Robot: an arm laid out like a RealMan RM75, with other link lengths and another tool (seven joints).
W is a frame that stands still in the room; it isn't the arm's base.
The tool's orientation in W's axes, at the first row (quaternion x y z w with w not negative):
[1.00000 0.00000 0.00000 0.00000]
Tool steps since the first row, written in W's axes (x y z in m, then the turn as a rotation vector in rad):
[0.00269 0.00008 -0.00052 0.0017 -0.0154 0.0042]
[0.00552 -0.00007 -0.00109 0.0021 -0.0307 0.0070]
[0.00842 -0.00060 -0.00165 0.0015 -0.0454 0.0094]
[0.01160 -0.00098 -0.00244 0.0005 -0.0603 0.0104]
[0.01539 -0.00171 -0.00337 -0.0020 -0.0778 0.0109]
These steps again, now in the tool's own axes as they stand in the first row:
[0.00269 -0.00008 0.00052 0.0017 0.0154 -0.0042]
[0.00552 0.00007 0.00109 0.0021 0.0307 -0.0070]
[0.00842 0.00060 0.00165 0.0015 0.0454 -0.0094]
[0.01160 0.00098 0.00244 0.0005 0.0603 -0.0104]
[0.01539 0.00171 0.00337 -0.0020 0.0778 -0.0109]

